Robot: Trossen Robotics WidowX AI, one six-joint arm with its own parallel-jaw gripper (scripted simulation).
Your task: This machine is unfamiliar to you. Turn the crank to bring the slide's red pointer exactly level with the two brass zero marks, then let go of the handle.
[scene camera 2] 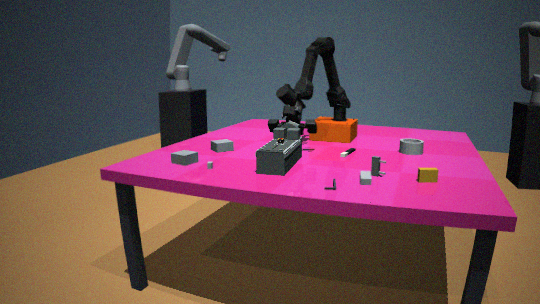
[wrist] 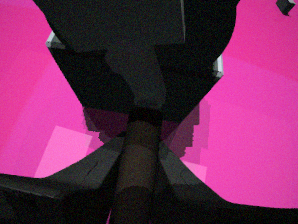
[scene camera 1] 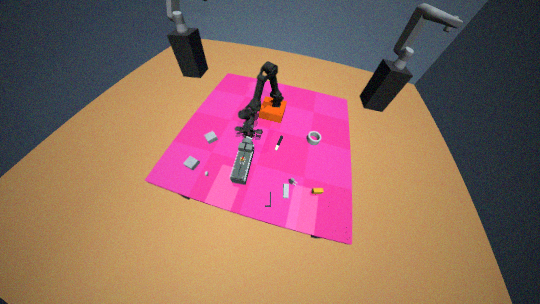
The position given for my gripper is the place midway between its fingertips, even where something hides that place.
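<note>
My own gripper (wrist: 139, 140) is here, and so is a grey slide machine (scene camera 2: 277, 157). I find the machine in scene camera 1 as well (scene camera 1: 240, 170), and the wrist view has the machine too (wrist: 191, 69).
</note>
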